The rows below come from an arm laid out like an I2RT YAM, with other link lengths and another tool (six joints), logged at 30 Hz.
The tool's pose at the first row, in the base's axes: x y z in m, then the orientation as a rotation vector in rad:
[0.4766 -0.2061 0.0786 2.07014 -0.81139 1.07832]
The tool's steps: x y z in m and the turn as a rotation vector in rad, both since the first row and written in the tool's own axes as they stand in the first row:
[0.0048 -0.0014 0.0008 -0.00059 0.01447 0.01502]
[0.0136 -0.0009 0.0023 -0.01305 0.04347 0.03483]
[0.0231 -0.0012 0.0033 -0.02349 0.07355 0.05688]
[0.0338 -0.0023 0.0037 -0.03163 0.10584 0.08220]
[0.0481 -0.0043 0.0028 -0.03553 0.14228 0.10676]
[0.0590 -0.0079 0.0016 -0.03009 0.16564 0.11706]
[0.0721 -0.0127 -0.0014 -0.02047 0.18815 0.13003]
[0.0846 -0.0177 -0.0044 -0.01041 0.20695 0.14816]
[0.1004 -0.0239 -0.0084 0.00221 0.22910 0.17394]
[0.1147 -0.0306 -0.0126 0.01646 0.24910 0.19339]
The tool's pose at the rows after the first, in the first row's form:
[0.4803 -0.2069 0.0820 2.05652 -0.82124 1.09981]
[0.4847 -0.2103 0.0890 2.02159 -0.83356 1.13003]
[0.4898 -0.2130 0.0966 1.98662 -0.84677 1.16325]
[0.4958 -0.2150 0.1053 1.95064 -0.86130 1.20121]
[0.5036 -0.2163 0.1174 1.91461 -0.87097 1.24472]
[0.5110 -0.2156 0.1263 1.89894 -0.86815 1.27464]
[0.5194 -0.2133 0.1376 1.88624 -0.86704 1.30782]
[0.5277 -0.2108 0.1483 1.87494 -0.87324 1.34064]
[0.5380 -0.2075 0.1619 1.86046 -0.88495 1.38210]
[0.5480 -0.2034 0.1743 1.85023 -0.89016 1.41940]

